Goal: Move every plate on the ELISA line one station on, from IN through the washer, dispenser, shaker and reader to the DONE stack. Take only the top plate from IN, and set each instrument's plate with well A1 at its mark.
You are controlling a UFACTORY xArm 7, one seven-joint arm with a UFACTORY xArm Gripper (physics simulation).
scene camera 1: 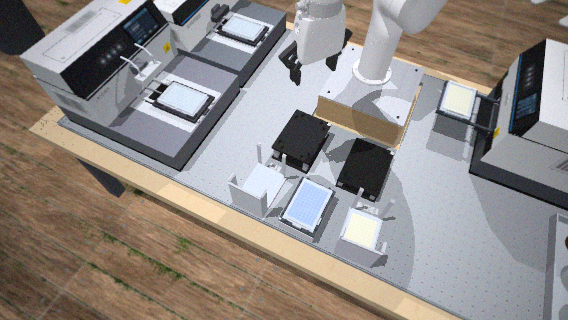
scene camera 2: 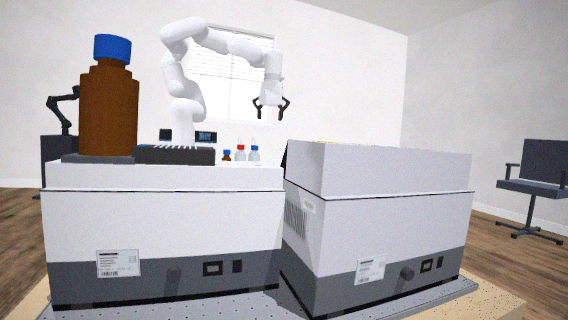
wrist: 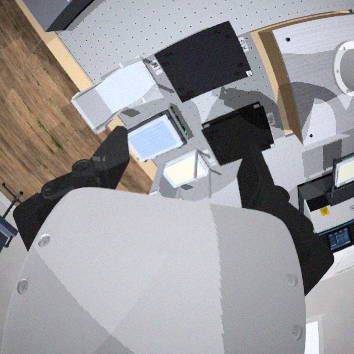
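My gripper is open and empty, high above the bench near the arm's base. A pale plate sits in the IN nest; any plates below it are hidden. A blue plate lies on the small low device beside it. A pale yellow plate is in the other posted nest. Pale plates lie on the front left instrument's carrier and the rear left one's. A yellow plate rests on the right instrument's extended carrier. A1 marks are unreadable.
Two black stands stand between the nests and the arm's base block. Upright posts rise around both nests. Curved tubes hang over the front left instrument's deck. A brown bottle stands on an instrument in scene camera 2.
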